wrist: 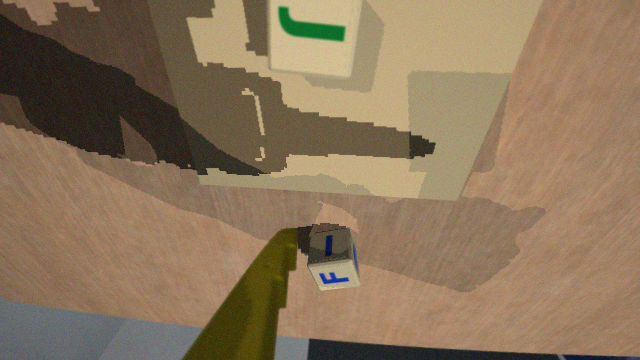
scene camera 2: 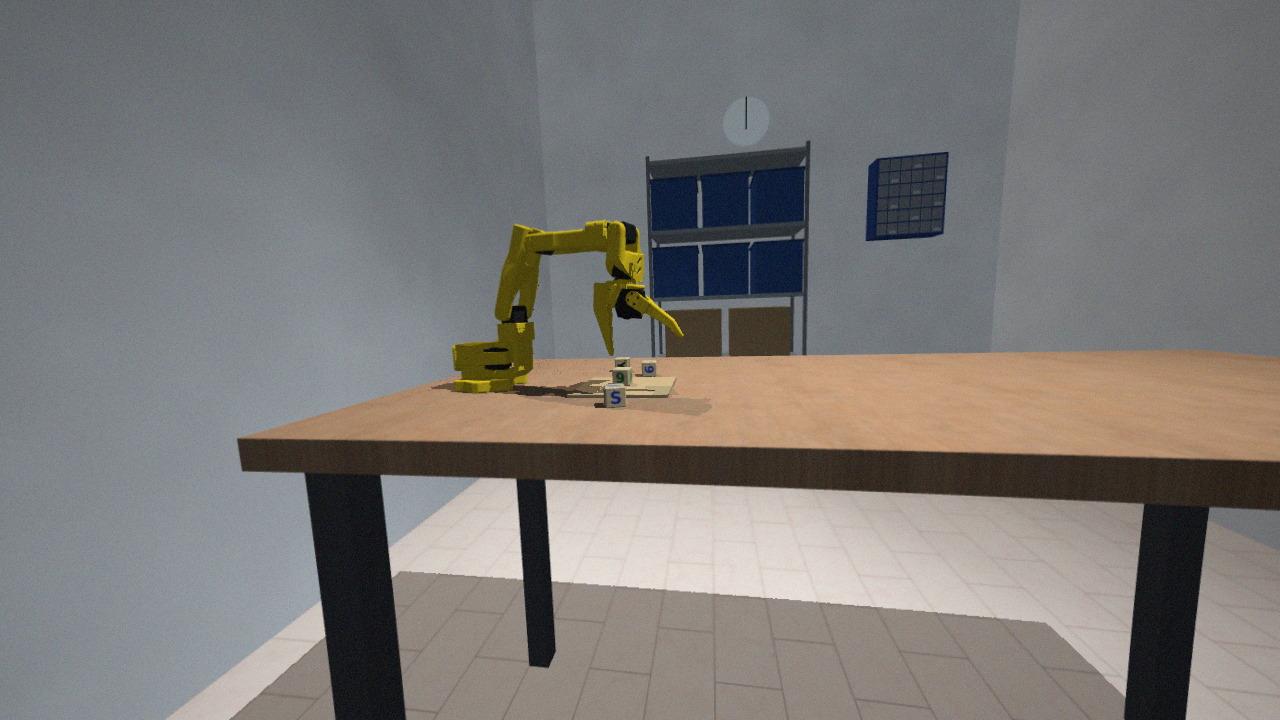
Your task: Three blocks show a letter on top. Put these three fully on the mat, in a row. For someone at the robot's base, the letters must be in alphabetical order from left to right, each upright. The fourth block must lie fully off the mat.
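Where they show: hand, its tool point: [wrist: 296, 243] [scene camera 2: 613, 352]; arm's base, origin of its link: [scene camera 2: 504, 386].
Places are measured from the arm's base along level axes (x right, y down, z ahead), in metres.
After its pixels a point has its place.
My gripper [scene camera 2: 646, 343] is open and empty, raised above the mat [scene camera 2: 664, 385] {x 0.018, y -0.004, z 0.263 m} [wrist: 475, 120] {x 0.040, y -0.004, z 0.267 m}. In the wrist view one notched jaw shows; the moving jaw is out of the picture. A block with a green J on top [wrist: 311, 35] {x 0.011, y -0.030, z 0.198 m} rests on the mat, cut off by the top edge of the wrist view; in the scene view the block on the mat [scene camera 2: 622, 377] {x 0.022, y -0.017, z 0.201 m} shows a green 9 on its side. A block with a blue F on top [wrist: 334, 275] {x 0.126, y -0.026, z 0.212 m} sits off the mat; in the scene view the block in front of the mat [scene camera 2: 614, 396] {x 0.141, y -0.014, z 0.215 m} shows a blue S.
Two more blocks stand toward the back: one [scene camera 2: 622, 362] {x -0.134, y -0.018, z 0.168 m} partly hidden behind the green 9 block, and one with a blue digit [scene camera 2: 648, 368] {x -0.082, y -0.014, z 0.225 m} to its right. Their tops are too small to read. The wooden table [scene camera 2: 805, 411] {x 0.152, y 0.000, z 0.435 m} [wrist: 575, 225] {x 0.099, y 0.000, z 0.354 m} carries the arm's base at its left.
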